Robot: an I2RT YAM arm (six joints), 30 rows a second.
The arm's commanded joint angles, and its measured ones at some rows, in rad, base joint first. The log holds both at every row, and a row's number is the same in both.
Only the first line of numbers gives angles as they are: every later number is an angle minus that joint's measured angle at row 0.
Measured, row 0: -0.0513 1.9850 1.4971 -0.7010 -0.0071 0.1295
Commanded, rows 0 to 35: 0.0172 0.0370 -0.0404 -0.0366 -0.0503 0.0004; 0.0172 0.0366 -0.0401 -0.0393 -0.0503 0.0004; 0.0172 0.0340 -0.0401 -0.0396 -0.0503 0.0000; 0.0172 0.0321 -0.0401 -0.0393 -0.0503 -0.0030; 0.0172 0.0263 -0.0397 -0.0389 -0.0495 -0.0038; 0.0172 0.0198 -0.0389 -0.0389 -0.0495 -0.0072; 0.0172 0.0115 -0.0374 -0.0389 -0.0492 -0.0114; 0.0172 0.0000 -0.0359 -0.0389 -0.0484 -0.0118; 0.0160 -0.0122 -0.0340 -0.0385 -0.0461 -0.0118; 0.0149 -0.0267 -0.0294 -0.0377 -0.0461 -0.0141; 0.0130 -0.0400 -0.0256 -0.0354 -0.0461 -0.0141; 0.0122 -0.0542 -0.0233 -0.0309 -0.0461 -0.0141; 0.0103 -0.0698 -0.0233 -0.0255 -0.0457 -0.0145; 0.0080 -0.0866 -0.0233 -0.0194 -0.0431 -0.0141; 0.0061 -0.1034 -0.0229 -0.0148 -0.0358 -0.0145; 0.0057 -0.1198 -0.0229 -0.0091 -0.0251 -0.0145; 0.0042 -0.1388 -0.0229 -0.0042 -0.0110 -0.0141; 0.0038 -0.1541 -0.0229 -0.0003 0.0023 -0.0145; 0.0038 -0.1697 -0.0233 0.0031 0.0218 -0.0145; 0.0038 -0.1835 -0.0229 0.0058 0.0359 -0.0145; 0.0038 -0.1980 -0.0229 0.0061 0.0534 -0.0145; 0.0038 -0.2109 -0.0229 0.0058 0.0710 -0.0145; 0.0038 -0.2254 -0.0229 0.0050 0.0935 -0.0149; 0.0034 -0.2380 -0.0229 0.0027 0.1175 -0.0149; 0.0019 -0.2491 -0.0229 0.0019 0.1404 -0.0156; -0.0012 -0.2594 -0.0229 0.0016 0.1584 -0.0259; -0.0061 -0.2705 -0.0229 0.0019 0.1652 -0.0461; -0.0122 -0.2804 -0.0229 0.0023 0.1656 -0.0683; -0.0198 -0.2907 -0.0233 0.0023 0.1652 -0.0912; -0.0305 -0.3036 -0.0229 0.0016 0.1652 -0.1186; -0.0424 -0.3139 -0.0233 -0.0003 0.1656 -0.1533; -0.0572 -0.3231 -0.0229 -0.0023 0.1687 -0.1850; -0.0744 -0.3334 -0.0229 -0.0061 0.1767 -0.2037; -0.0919 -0.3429 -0.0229 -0.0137 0.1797 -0.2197; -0.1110 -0.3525 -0.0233 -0.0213 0.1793 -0.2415; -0.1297 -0.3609 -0.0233 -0.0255 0.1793 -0.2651
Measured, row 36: -0.0843 -0.3204 -0.0294 -0.0148 0.1515 -0.1652
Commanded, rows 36 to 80: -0.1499 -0.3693 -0.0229 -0.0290 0.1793 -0.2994; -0.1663 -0.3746 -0.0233 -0.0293 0.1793 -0.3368; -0.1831 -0.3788 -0.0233 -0.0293 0.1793 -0.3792; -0.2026 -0.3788 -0.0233 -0.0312 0.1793 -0.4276; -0.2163 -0.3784 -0.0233 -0.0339 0.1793 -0.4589; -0.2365 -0.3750 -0.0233 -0.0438 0.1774 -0.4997; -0.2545 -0.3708 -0.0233 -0.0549 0.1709 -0.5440; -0.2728 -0.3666 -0.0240 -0.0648 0.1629 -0.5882; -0.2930 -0.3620 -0.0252 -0.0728 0.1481 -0.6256; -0.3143 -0.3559 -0.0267 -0.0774 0.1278 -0.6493; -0.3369 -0.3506 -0.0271 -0.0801 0.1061 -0.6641; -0.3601 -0.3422 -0.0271 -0.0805 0.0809 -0.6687; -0.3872 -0.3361 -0.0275 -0.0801 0.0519 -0.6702; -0.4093 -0.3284 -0.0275 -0.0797 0.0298 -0.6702; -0.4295 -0.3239 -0.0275 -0.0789 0.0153 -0.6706; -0.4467 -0.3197 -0.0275 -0.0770 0.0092 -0.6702; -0.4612 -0.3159 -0.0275 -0.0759 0.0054 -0.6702; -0.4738 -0.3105 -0.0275 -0.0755 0.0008 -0.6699; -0.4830 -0.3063 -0.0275 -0.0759 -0.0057 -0.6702; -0.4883 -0.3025 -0.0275 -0.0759 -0.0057 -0.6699; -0.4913 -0.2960 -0.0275 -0.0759 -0.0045 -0.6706; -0.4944 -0.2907 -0.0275 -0.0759 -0.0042 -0.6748; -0.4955 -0.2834 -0.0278 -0.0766 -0.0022 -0.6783; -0.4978 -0.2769 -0.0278 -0.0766 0.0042 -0.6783; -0.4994 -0.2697 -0.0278 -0.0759 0.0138 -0.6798; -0.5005 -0.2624 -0.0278 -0.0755 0.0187 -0.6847; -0.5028 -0.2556 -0.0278 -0.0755 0.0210 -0.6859; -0.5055 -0.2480 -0.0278 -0.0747 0.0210 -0.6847; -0.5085 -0.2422 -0.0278 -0.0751 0.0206 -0.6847; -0.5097 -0.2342 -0.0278 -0.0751 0.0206 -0.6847; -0.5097 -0.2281 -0.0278 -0.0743 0.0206 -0.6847; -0.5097 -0.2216 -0.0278 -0.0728 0.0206 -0.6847; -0.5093 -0.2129 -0.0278 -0.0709 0.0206 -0.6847; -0.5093 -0.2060 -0.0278 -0.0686 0.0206 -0.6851; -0.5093 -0.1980 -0.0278 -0.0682 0.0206 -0.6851; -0.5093 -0.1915 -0.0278 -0.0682 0.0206 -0.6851; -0.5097 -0.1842 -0.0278 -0.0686 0.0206 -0.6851; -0.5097 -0.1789 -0.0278 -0.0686 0.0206 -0.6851; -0.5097 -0.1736 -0.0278 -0.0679 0.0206 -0.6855; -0.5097 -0.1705 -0.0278 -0.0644 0.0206 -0.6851; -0.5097 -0.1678 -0.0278 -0.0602 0.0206 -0.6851; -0.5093 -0.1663 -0.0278 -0.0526 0.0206 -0.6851; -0.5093 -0.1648 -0.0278 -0.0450 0.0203 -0.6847; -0.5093 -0.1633 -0.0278 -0.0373 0.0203 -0.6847; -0.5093 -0.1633 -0.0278 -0.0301 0.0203 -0.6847
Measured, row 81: -0.5081 -0.1732 -0.0294 -0.0404 0.0298 -0.6794
